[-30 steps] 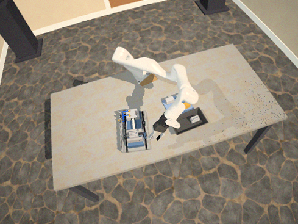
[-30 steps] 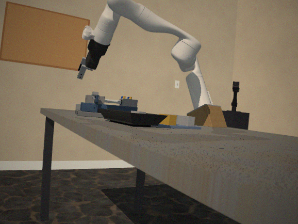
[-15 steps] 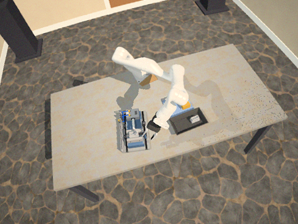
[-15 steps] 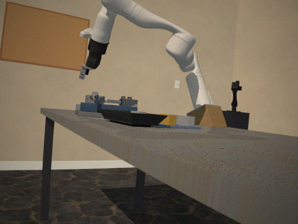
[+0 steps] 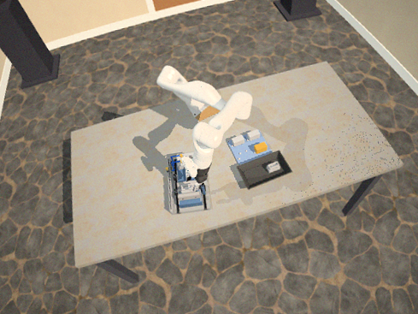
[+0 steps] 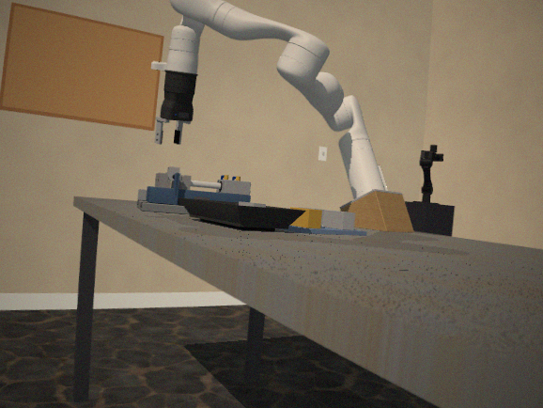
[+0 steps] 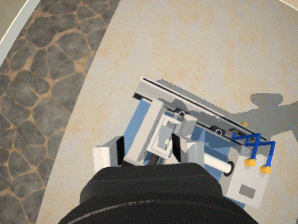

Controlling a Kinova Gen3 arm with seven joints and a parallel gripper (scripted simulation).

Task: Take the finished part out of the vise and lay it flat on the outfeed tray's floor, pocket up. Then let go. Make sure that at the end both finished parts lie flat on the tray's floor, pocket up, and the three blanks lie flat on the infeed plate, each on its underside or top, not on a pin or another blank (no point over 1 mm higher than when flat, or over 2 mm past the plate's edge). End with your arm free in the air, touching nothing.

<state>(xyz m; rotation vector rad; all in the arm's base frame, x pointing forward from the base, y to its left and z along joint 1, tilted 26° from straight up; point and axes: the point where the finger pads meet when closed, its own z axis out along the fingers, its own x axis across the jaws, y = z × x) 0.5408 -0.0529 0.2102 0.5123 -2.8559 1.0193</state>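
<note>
My hand is 100 mm past the vise, 20 mm to the left of it and 150 mm above it. Round my hand: yellow block 190 mm behind, 380 mm to the left, 160 mm below; blue fixture plate 220 mm behind, 330 mm to the left, 190 mm below.
</note>
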